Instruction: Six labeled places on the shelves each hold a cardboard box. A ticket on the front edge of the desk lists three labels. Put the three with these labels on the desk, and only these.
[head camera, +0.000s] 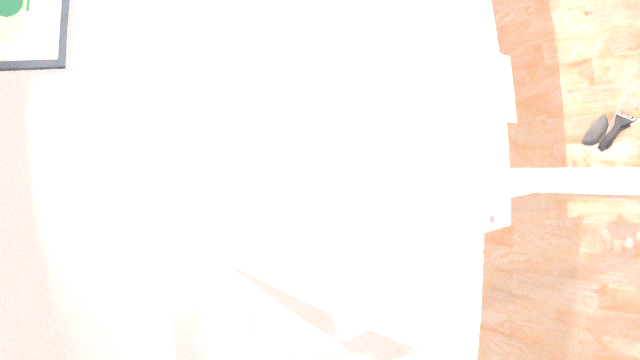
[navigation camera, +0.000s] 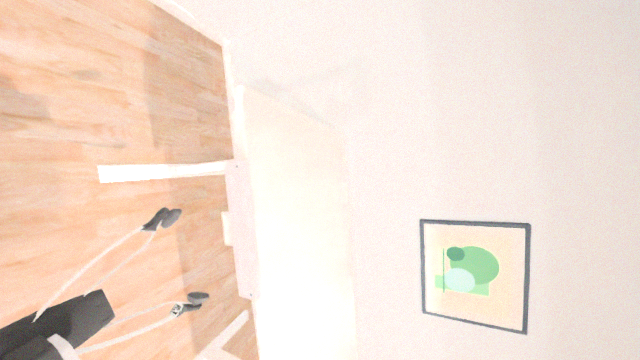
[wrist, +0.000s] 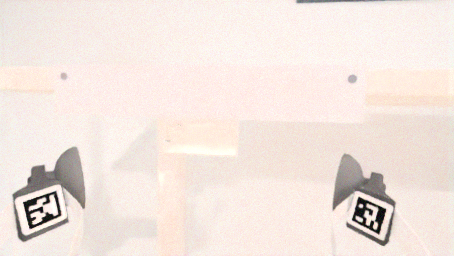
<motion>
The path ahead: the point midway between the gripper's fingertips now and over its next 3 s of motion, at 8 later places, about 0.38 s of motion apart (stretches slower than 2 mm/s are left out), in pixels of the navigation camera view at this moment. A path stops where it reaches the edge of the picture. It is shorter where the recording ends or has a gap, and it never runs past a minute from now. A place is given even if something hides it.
My gripper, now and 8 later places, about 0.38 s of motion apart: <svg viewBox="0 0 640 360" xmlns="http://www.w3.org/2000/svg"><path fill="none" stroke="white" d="M194 254L193 256L199 259L210 261L215 262L218 260L230 254L244 247L253 242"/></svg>
</motion>
